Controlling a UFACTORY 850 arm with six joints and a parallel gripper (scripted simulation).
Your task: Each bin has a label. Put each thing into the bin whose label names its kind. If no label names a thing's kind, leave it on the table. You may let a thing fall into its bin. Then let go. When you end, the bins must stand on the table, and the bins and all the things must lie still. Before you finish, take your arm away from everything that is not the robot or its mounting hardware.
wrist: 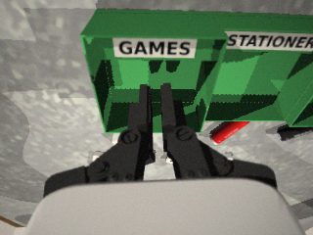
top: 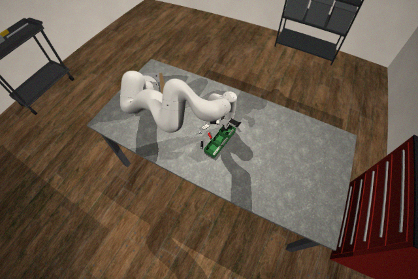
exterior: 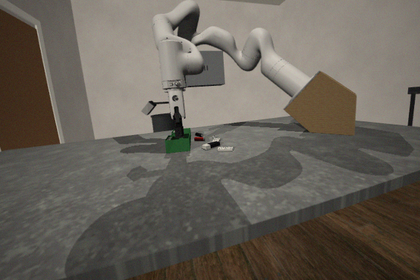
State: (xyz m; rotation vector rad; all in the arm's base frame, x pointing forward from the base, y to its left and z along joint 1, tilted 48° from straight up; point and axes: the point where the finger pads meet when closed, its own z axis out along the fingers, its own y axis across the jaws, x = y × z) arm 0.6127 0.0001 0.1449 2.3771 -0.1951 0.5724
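My hand is 170 mm past the white ring, 60 mm above it and 50 mm to the left of it. The rest, counted from my hand: black battery: 140 mm to the right, 140 mm behind, 60 mm below; red cylinder: 100 mm behind, 60 mm below, 50 mm to the right.
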